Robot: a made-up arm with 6 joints.
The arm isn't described. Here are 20 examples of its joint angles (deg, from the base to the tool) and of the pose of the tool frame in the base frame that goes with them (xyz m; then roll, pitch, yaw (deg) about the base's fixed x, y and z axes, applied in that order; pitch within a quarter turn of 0, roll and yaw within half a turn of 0).
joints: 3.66 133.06 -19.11 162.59 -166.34 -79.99
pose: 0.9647 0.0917 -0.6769 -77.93 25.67 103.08
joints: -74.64 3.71 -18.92 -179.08 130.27 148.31
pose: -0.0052 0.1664 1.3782 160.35 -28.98 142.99
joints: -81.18 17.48 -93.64 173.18 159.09 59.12
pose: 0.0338 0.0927 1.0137 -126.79 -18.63 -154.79
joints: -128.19 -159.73 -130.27 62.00 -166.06 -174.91
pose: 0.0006 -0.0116 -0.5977 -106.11 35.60 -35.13
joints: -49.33 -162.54 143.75 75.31 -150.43 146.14
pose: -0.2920 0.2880 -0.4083 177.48 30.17 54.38
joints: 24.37 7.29 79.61 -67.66 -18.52 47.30
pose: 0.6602 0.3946 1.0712 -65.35 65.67 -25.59
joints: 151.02 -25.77 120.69 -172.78 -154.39 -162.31
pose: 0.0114 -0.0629 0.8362 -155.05 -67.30 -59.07
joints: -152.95 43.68 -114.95 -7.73 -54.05 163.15
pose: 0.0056 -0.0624 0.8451 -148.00 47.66 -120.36
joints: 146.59 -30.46 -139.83 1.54 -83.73 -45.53
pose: 0.3087 -0.2478 0.3608 -111.77 42.09 40.01
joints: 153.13 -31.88 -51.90 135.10 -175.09 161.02
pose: 0.7194 -0.3998 0.9345 96.29 64.22 -114.67
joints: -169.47 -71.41 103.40 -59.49 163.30 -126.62
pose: 0.6434 0.1174 0.6930 162.33 -20.98 85.02
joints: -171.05 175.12 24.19 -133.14 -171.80 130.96
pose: 0.0604 -0.0485 -1.1098 -13.14 -7.11 94.88
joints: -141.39 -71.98 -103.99 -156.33 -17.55 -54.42
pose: 0.7812 0.5471 -0.2494 -163.38 13.51 -108.91
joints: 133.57 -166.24 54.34 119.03 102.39 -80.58
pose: 0.3028 -0.5719 -1.0081 138.18 -61.14 -114.57
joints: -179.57 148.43 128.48 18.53 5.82 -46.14
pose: 0.1770 -0.0447 -0.5619 64.34 -60.21 111.17
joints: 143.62 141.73 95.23 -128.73 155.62 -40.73
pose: -0.2219 0.1752 -0.8254 73.64 -6.08 -144.20
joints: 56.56 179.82 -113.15 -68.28 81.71 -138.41
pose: 0.3657 0.3668 -0.6352 128.95 -63.64 37.44
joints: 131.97 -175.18 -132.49 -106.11 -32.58 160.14
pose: -0.3852 0.2457 -0.4180 53.73 47.89 -132.29
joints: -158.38 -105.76 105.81 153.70 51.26 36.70
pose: 0.9483 0.2735 0.4711 36.66 38.66 45.29
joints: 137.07 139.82 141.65 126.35 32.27 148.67
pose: -0.0397 -0.1111 -0.4986 98.20 -5.73 20.50
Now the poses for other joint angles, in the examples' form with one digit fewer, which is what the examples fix.
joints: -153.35 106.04 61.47 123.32 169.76 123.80
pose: -0.831 -0.489 -0.470 -8.5 -6.8 -153.3
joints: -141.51 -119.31 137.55 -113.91 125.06 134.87
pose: 0.509 0.503 0.081 118.8 -23.4 172.7
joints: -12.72 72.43 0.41 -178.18 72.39 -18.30
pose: 1.321 -0.261 0.696 -1.5 -1.0 149.5
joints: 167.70 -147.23 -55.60 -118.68 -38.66 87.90
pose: 0.258 -0.186 -1.240 153.5 20.9 20.4
